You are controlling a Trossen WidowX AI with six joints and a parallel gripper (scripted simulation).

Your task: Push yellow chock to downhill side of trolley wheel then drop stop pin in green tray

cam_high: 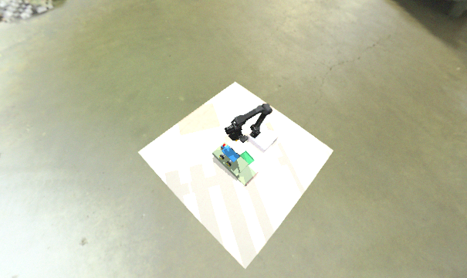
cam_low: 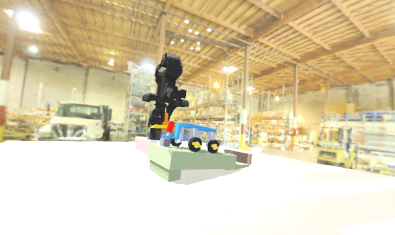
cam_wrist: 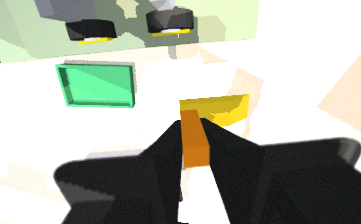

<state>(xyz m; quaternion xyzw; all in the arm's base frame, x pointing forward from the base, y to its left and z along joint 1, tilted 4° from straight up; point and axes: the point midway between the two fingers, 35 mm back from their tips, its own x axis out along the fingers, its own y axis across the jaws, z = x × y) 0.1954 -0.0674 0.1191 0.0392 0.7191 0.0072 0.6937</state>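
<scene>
My gripper tip is now 11 cm short of the red-headed stop pin, 5 cm to the left of it and 4 cm above it. Round my gripper tip: blue trolley: 14 cm ahead, 4 cm to the left, 5 cm below; pale green ramp: 14 cm ahead, 5 cm to the left, 12 cm below; yellow chock: 2 cm to the right, 1 cm below.
</scene>
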